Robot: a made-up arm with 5 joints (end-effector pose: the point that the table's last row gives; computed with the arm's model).
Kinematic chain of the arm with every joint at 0, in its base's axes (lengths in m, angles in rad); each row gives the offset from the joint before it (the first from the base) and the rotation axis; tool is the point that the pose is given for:
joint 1: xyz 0 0 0.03 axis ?
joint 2: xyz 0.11 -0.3 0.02 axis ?
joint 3: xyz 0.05 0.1 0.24 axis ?
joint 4: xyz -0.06 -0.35 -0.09 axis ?
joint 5: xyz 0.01 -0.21 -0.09 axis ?
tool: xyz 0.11 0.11 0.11
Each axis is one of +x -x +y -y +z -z.
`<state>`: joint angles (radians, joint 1 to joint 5).
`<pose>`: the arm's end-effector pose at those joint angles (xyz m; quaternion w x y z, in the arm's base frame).
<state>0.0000 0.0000 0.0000 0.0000 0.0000</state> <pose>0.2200 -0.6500 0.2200 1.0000 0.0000 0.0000 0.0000</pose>
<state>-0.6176 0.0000 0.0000 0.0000 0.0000</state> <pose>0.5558 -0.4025 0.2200 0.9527 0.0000 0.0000 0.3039</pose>
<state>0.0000 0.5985 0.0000 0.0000 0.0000</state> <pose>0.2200 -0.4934 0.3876 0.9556 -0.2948 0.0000 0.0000</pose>
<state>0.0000 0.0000 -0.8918 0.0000 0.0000</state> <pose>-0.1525 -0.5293 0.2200 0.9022 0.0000 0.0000 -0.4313</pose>
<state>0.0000 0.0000 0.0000 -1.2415 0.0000</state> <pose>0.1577 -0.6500 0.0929 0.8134 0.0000 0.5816 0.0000</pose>
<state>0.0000 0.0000 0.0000 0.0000 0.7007</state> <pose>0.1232 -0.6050 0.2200 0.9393 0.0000 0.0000 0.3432</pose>
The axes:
joint 1: -z
joint 2: -x
joint 3: +z
joint 4: -y
joint 5: +z

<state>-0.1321 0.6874 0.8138 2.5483 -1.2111</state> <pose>0.5437 -0.4586 0.5181 0.5343 0.6984 -0.4513 0.1520</pose>
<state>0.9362 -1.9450 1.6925 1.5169 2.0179</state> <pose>0.1257 -0.7459 0.1145 0.0962 0.6384 0.7507 0.1401</pose>
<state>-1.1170 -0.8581 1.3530 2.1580 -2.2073</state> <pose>0.8359 0.5229 0.0476 0.0811 0.6852 0.7205 -0.0692</pose>
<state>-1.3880 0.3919 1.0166 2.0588 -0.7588</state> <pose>0.5824 0.4526 0.4390 0.3759 0.7558 -0.0446 0.5343</pose>
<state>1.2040 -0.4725 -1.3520 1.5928 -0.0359</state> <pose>-0.4359 0.1552 0.3309 0.1939 -0.4987 -0.1975 -0.8214</pose>
